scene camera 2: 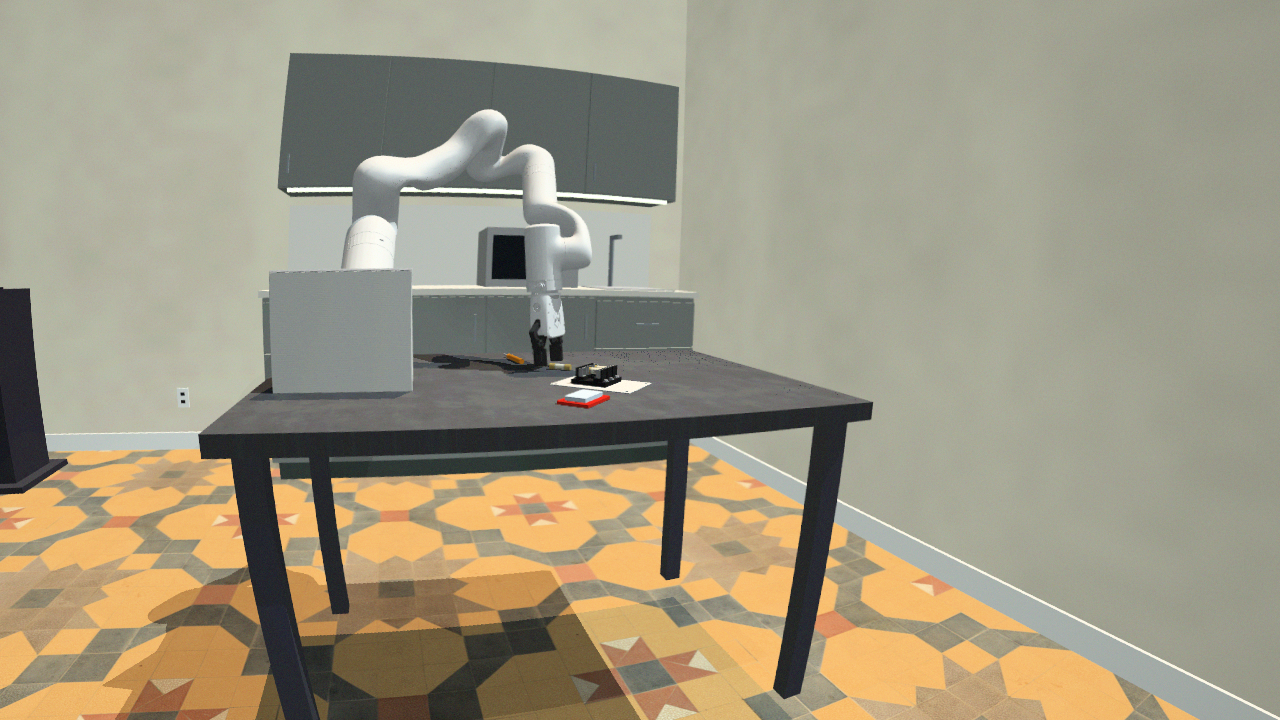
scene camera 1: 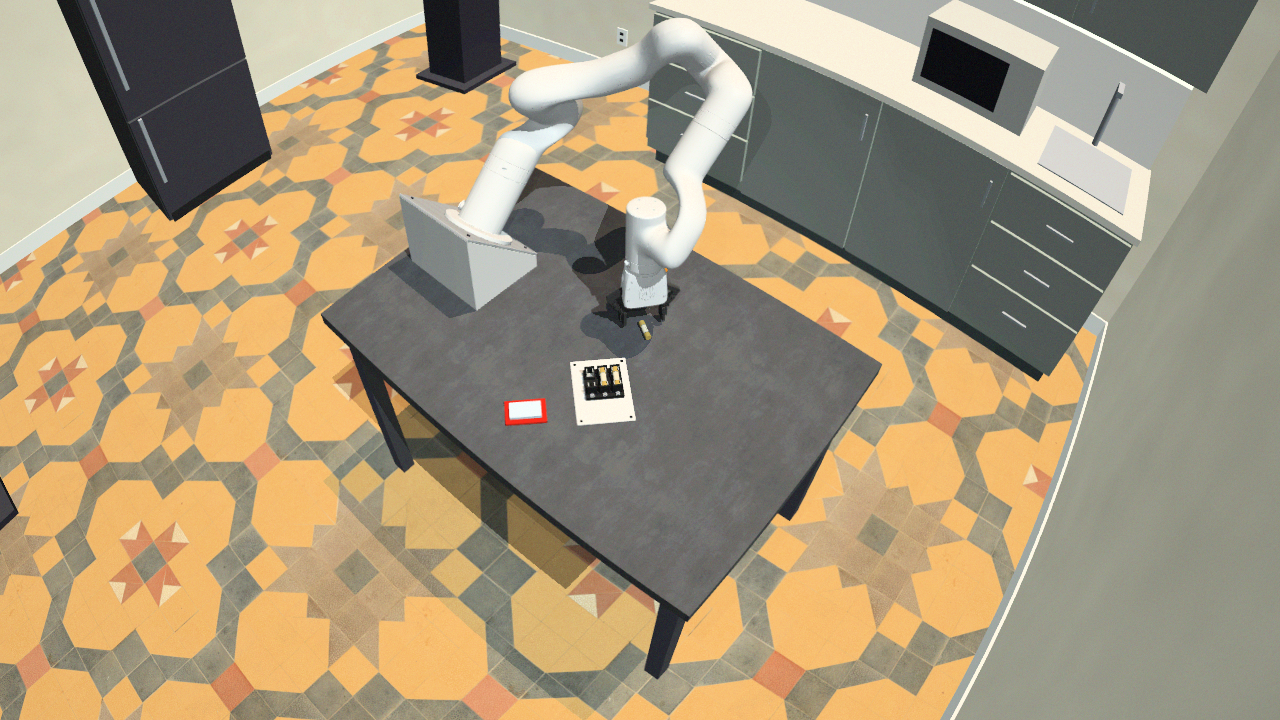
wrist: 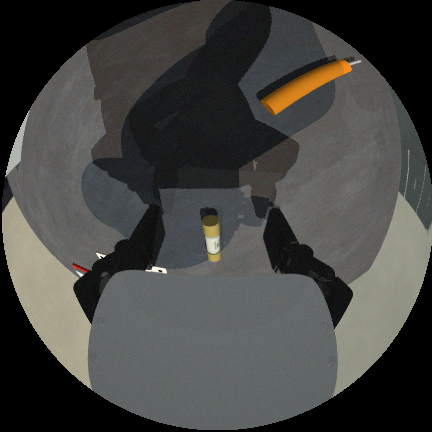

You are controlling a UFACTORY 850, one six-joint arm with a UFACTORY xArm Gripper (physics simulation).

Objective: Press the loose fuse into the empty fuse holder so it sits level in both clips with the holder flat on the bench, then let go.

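The loose fuse, brass-capped with a pale label, lies flat on the dark bench. My gripper is open and low above the bench. In the wrist view the fuse shows between the two spread fingers, touching neither. The black fuse holder block sits on a cream plate. In scene camera 1, its left position is empty and the other two hold brass-coloured fuses. In the wrist view my left finger and the gripper body hide most of the plate.
A red tray with a white block lies left of the plate in scene camera 1. An orange-handled tool lies on the bench beyond the fuse. The grey arm pedestal stands at the bench's far left.
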